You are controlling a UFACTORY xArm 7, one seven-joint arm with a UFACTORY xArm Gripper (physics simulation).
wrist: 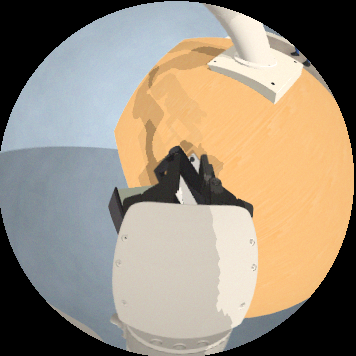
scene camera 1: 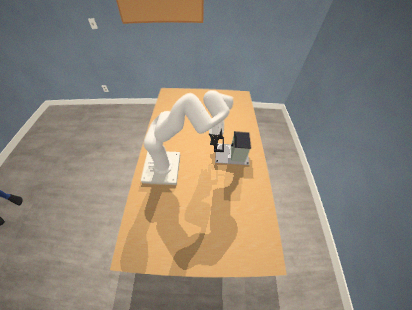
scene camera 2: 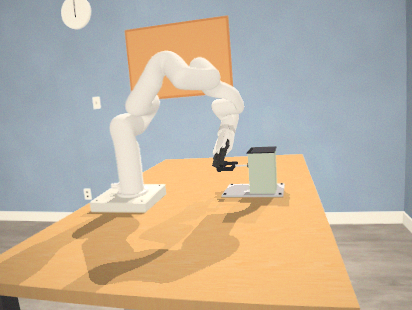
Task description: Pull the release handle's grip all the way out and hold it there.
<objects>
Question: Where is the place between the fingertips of my gripper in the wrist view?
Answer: At 189, 161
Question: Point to a release handle grip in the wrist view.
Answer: At 189, 174
</objects>
